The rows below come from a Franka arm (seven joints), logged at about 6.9 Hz.
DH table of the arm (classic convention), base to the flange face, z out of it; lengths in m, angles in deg. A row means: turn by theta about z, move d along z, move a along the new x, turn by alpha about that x. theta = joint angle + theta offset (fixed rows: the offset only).
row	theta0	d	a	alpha
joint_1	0	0.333	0	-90
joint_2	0	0	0	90
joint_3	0	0.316	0.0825	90
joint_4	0	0	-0.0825	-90
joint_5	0	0.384	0	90
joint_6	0	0	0.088	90
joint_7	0	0.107	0	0
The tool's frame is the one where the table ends.
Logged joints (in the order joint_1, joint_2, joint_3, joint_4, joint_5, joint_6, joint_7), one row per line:
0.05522 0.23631 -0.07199 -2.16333 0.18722 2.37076 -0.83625
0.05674 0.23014 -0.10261 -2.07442 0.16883 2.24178 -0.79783
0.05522 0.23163 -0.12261 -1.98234 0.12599 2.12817 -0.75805
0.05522 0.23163 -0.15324 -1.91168 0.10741 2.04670 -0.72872
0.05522 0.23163 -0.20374 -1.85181 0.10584 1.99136 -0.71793
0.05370 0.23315 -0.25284 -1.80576 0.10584 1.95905 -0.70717
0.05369 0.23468 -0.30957 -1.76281 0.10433 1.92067 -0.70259
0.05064 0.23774 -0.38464 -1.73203 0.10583 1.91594 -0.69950
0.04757 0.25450 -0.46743 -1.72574 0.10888 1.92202 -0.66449
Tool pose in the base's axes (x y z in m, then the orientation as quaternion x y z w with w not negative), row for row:
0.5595 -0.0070 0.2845 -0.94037 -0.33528 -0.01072 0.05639
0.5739 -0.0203 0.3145 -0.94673 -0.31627 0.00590 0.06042
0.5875 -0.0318 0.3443 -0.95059 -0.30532 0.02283 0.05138
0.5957 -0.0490 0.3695 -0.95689 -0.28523 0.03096 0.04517
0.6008 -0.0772 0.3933 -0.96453 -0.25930 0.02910 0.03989
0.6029 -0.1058 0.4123 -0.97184 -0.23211 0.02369 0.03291
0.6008 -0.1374 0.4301 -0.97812 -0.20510 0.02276 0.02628
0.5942 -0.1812 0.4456 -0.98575 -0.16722 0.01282 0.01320
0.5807 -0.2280 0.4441 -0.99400 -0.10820 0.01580 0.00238
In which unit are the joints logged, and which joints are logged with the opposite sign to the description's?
The joints are logged in radians. Opposite sign: none.
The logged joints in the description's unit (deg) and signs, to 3 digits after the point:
3.164 13.540 -4.125 -123.950 10.727 135.835 -47.914
3.251 13.186 -5.879 -118.856 9.673 128.445 -45.712
3.164 13.271 -7.025 -113.580 7.219 121.935 -43.433
3.164 13.271 -8.780 -109.531 6.154 117.267 -41.753
3.164 13.271 -11.673 -106.101 6.064 114.097 -41.134
3.077 13.359 -14.487 -103.462 6.064 112.245 -40.518
3.076 13.446 -17.737 -101.002 5.978 110.046 -40.255
2.901 13.621 -22.038 -99.238 6.064 109.775 -40.078
2.726 14.582 -26.782 -98.878 6.238 110.124 -38.072

